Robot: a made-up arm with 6 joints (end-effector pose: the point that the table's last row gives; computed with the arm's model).
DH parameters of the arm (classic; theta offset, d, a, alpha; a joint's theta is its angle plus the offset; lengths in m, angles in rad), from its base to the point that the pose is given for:
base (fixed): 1.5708 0.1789 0 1.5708
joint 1: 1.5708 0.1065 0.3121 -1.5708
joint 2: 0 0.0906 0.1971 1.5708
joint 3: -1.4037 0 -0.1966 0
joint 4: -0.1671 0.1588 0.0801 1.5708
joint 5: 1.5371 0 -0.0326 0
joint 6: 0.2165 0 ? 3.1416
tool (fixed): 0.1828 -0.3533 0 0
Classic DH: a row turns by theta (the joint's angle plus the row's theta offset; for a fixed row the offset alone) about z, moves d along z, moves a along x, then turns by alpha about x.
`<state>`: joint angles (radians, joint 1 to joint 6).
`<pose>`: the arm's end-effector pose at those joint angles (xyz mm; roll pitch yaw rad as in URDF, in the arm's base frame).
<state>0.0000 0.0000 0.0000 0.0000 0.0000 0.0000</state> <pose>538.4 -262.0 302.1 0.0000 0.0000 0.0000</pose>
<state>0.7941 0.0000 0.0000 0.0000 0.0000 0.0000</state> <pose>538.4 -271.5 78.4 0.7941 0.0000 0.0000</pose>
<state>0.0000 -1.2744 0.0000 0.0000 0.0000 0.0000</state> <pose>52.0 -262.0 22.7 0.0000 1.2744 0.0000</pose>
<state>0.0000 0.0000 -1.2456 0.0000 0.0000 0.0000</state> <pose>538.4 -511.1 727.2 -1.2456 0.0000 0.0000</pose>
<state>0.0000 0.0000 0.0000 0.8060 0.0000 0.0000</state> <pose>538.4 -14.0 427.0 0.8060 0.0000 0.0000</pose>
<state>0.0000 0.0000 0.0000 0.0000 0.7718 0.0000</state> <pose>420.9 -436.1 302.1 0.0000 0.0000 -0.7718</pose>
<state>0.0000 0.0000 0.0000 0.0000 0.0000 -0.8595</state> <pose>475.1 -10.8 302.1 0.0000 0.0000 0.8595</pose>
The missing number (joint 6, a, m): 0.3109
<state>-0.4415 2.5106 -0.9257 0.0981 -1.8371 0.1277</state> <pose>60.6 12.3 790.3 -2.5337 -0.1732 0.9884</pose>
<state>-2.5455 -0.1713 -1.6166 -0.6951 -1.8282 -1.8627</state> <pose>101.6 836.8 -461.7 -1.3942 0.6845 3.1376</pose>
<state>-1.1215 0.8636 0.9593 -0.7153 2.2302 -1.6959</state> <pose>638.0 280.2 519.0 -0.8188 -0.7678 0.4342</pose>
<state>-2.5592 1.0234 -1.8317 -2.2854 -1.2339 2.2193</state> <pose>-89.5 116.8 -640.8 -0.7277 0.3588 -0.3583</pose>
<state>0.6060 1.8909 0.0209 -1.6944 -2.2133 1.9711</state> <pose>-165.1 -948.5 419.3 0.0100 -0.9359 -1.7044</pose>
